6 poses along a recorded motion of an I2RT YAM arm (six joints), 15 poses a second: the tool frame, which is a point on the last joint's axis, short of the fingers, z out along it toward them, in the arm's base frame.
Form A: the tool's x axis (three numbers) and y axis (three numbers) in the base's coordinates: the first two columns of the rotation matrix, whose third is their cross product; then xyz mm.
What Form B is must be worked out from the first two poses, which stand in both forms.
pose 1, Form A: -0.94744 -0.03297 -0.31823 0.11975 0.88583 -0.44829 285.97 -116.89 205.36
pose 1, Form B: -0.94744 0.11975 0.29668 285.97; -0.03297 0.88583 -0.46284 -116.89; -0.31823 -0.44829 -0.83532 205.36; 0 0 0 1
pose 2, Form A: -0.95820 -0.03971 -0.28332 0.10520 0.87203 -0.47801 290.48 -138.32 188.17
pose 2, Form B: -0.95820 0.10520 0.26605 290.48; -0.03971 0.87203 -0.48783 -138.32; -0.28332 -0.47801 -0.83140 188.17; 0 0 0 1
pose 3, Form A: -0.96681 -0.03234 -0.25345 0.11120 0.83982 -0.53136 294.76 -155.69 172.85
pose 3, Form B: -0.96681 0.11120 0.23004 294.76; -0.03234 0.83982 -0.54191 -155.69; -0.25345 -0.53136 -0.80835 172.85; 0 0 0 1
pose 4, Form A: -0.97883 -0.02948 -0.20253 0.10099 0.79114 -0.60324 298.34 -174.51 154.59
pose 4, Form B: -0.97883 0.10099 0.17801 298.34; -0.02948 0.79114 -0.61092 -174.51; -0.20253 -0.60324 -0.77141 154.59; 0 0 0 1
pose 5, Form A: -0.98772 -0.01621 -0.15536 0.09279 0.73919 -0.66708 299.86 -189.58 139.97
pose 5, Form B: -0.98772 0.09279 0.12565 299.86; -0.01621 0.73919 -0.67330 -189.58; -0.15536 -0.66708 -0.72861 139.97; 0 0 0 1
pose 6, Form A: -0.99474 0.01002 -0.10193 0.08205 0.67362 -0.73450 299.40 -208.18 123.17
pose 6, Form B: -0.99474 0.08205 0.06130 299.40; 0.01002 0.67362 -0.73900 -208.18; -0.10193 -0.73450 -0.67090 123.17; 0 0 0 1
